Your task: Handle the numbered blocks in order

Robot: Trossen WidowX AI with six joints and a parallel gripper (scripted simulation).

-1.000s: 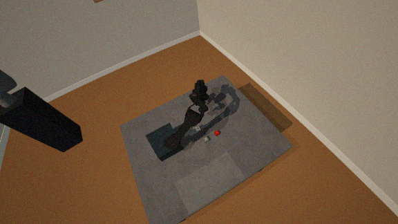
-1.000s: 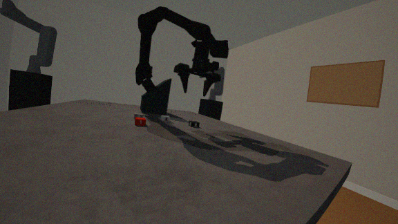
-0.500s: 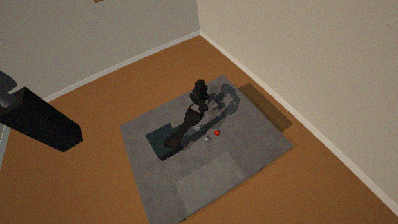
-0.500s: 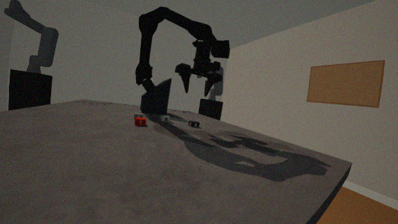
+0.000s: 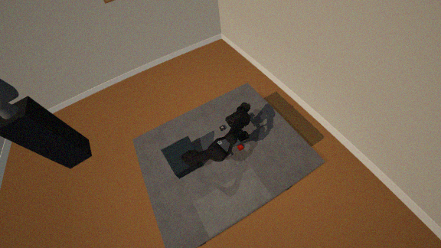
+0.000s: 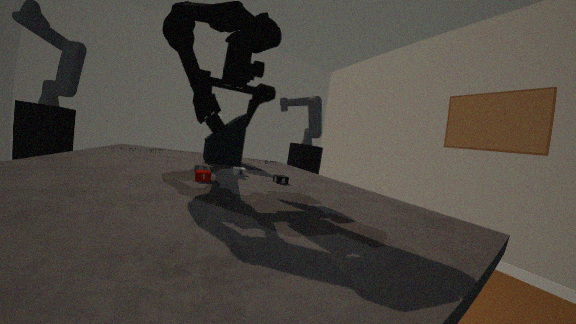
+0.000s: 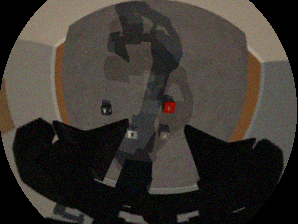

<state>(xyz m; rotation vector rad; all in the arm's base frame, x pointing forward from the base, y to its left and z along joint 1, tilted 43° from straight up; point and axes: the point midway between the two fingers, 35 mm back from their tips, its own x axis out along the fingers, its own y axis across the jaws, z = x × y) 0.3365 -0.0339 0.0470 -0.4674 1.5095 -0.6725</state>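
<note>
Now: the red block 10 mm behind my gripper tip, 40 mm to the right of it and 120 mm below it. From my gripper tip the other things lie so: light grey block 100 mm behind, 80 mm to the left, 120 mm below; then dark block 20 mm behind, 170 mm to the left, 120 mm below.
</note>
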